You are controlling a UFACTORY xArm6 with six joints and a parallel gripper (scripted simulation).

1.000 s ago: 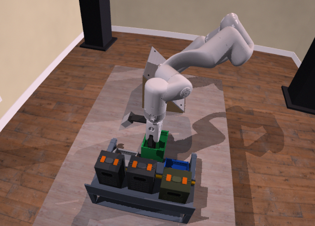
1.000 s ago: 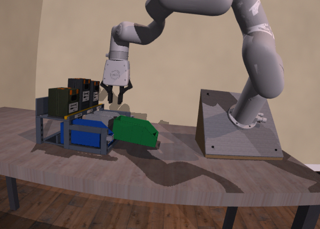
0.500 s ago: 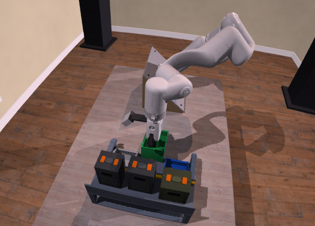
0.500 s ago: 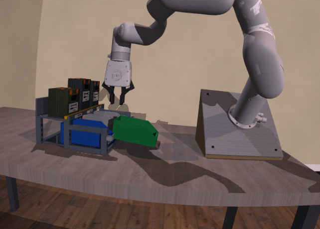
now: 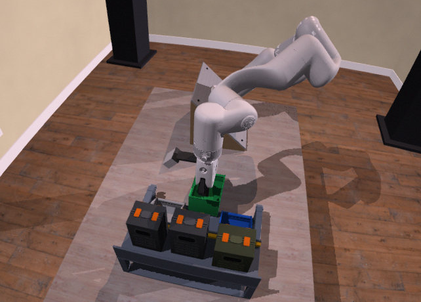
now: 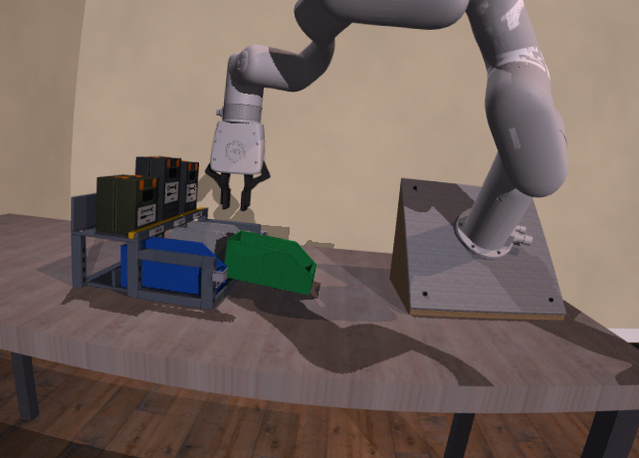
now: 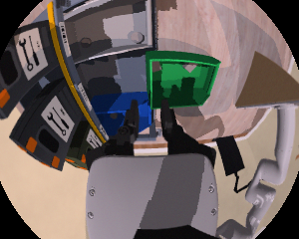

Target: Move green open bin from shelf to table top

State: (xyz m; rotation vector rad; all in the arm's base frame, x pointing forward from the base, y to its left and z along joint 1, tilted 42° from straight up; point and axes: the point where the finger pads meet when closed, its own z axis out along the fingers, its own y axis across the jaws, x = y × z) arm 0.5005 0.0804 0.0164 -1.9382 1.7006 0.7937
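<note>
Now: hand 12 cm above the green open bin, 8 cm past it and 1 cm to the left of it. Also, from my hand: grey bin (12 cm below, 11 cm to the right, 9 cm ahead); then olive box (17 cm ahead, 13 cm to the left, 1 cm below); then blue bin (12 cm to the left, 12 cm below, 7 cm ahead).
</note>
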